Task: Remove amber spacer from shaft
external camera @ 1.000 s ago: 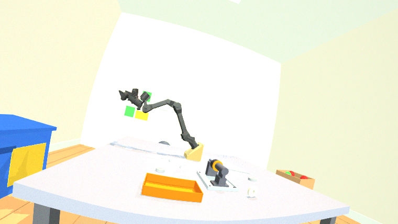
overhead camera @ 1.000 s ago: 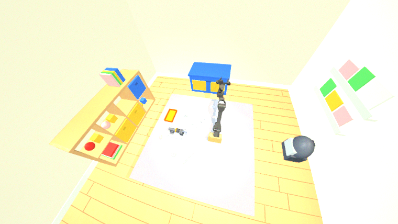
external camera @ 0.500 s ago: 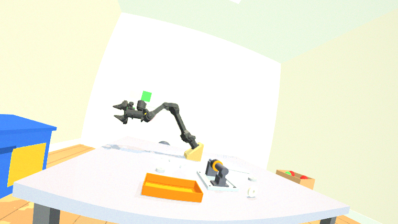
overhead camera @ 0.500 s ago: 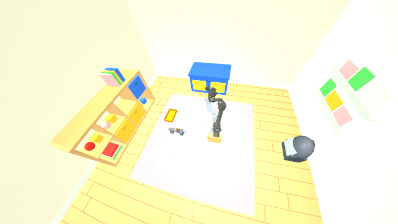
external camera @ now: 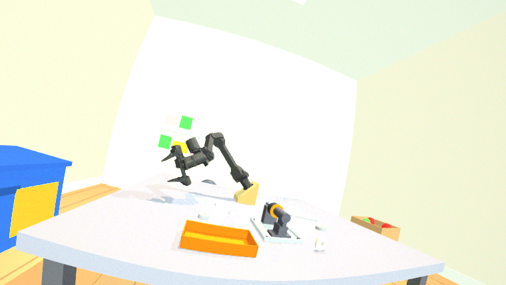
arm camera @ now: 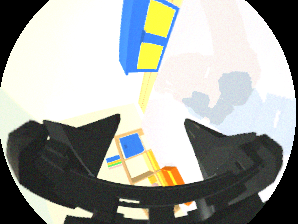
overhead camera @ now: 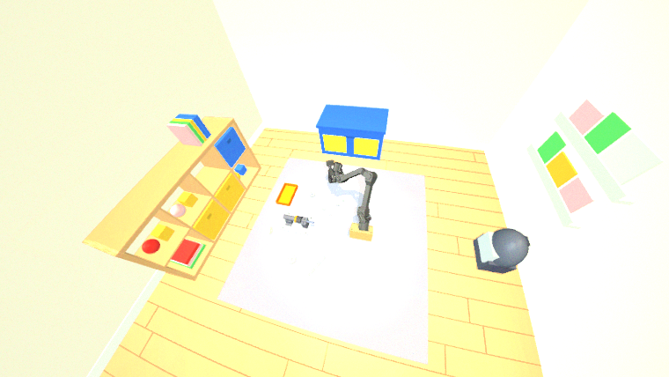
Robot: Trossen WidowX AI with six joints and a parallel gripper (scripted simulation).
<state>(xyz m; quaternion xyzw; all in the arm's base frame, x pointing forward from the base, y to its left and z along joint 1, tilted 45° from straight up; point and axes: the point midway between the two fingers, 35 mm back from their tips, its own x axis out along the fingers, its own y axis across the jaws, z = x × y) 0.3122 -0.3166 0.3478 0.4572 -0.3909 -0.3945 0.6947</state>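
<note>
My gripper tip is 47 cm to the right of the amber spacer, 17 cm short of it and 5 cm above it. From my gripper tip the other things lie so: orange tray: 34 cm ahead, 22 cm to the left, 12 cm below; grey shaft fixture: 46 cm to the left, 19 cm ahead, 8 cm below.
</note>
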